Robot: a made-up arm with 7 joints. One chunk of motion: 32 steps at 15 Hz.
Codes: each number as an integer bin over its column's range. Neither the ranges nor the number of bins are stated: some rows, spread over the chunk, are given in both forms.
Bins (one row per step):
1: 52 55 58 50 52 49 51
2: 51 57 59 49 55 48 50
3: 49 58 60 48 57 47 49
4: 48 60 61 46 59 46 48
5: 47 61 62 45 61 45 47
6: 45 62 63 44 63 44 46
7: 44 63 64 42 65 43 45
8: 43 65 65 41 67 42 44
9: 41 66 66 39 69 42 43
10: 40 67 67 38 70 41 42
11: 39 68 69 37 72 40 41
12: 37 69 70 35 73 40 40
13: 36 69 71 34 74 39 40
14: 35 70 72 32 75 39 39
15: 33 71 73 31 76 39 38
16: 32 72 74 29 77 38 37
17: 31 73 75 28 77 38 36
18: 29 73 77 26 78 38 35
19: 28 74 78 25 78 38 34
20: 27 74 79 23 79 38 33
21: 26 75 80 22 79 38 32
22: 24 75 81 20 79 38 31
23: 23 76 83 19 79 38 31
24: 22 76 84 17 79 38 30
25: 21 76 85 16 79 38 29
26: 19 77 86 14 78 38 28
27: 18 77 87 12 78 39 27
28: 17 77 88 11 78 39 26
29: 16 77 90 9 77 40 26
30: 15 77 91 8 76 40 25
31: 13 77 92 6 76 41 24
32: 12 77 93 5 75 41 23
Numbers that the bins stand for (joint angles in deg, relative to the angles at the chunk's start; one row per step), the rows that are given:
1: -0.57 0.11 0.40 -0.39 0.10 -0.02 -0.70
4: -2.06 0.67 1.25 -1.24 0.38 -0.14 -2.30
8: -3.93 1.22 2.38 -2.30 0.71 -0.30 -4.44
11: -5.42 1.56 3.52 -3.15 0.91 -0.38 -6.05
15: -7.67 1.89 4.65 -4.42 1.07 -0.42 -7.66
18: -9.16 2.11 5.78 -5.48 1.15 -0.46 -9.26
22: -11.03 2.33 6.91 -6.76 1.19 -0.46 -11.40
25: -12.15 2.44 8.04 -7.61 1.19 -0.46 -12.47
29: -14.02 2.56 9.45 -9.09 1.11 -0.38 -14.08
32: -15.52 2.56 10.30 -9.94 1.03 -0.34 -15.69
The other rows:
2: -0.94 0.33 0.69 -0.61 0.22 -0.06 -1.23
3: -1.69 0.44 0.97 -0.82 0.30 -0.10 -1.77
5: -2.43 0.78 1.54 -1.45 0.46 -0.18 -2.84
6: -3.18 0.89 1.82 -1.67 0.55 -0.22 -3.37
7: -3.56 1.00 2.10 -2.09 0.63 -0.26 -3.91
9: -4.68 1.33 2.67 -2.73 0.79 -0.30 -4.98
10: -5.05 1.44 2.95 -2.94 0.83 -0.34 -5.52
12: -6.17 1.67 3.80 -3.58 0.95 -0.38 -6.59
13: -6.55 1.67 4.08 -3.79 0.99 -0.42 -6.59
14: -6.92 1.78 4.36 -4.21 1.03 -0.42 -7.12
16: -8.04 2.00 4.93 -4.85 1.11 -0.46 -8.19
17: -8.41 2.11 5.21 -5.06 1.11 -0.46 -8.73
19: -9.54 2.22 6.06 -5.70 1.15 -0.46 -9.80
20: -9.91 2.22 6.34 -6.12 1.19 -0.46 -10.33
21: -10.28 2.33 6.63 -6.33 1.19 -0.46 -10.87
23: -11.40 2.44 7.47 -6.97 1.19 -0.46 -11.40
24: -11.78 2.44 7.76 -7.39 1.19 -0.46 -11.94
26: -12.90 2.56 8.32 -8.03 1.15 -0.46 -13.01
27: -13.27 2.56 8.61 -8.45 1.15 -0.42 -13.55
28: -13.65 2.56 8.89 -8.67 1.15 -0.42 -14.08
30: -14.39 2.56 9.74 -9.30 1.07 -0.38 -14.62
31: -15.14 2.56 10.02 -9.73 1.07 -0.34 -15.15

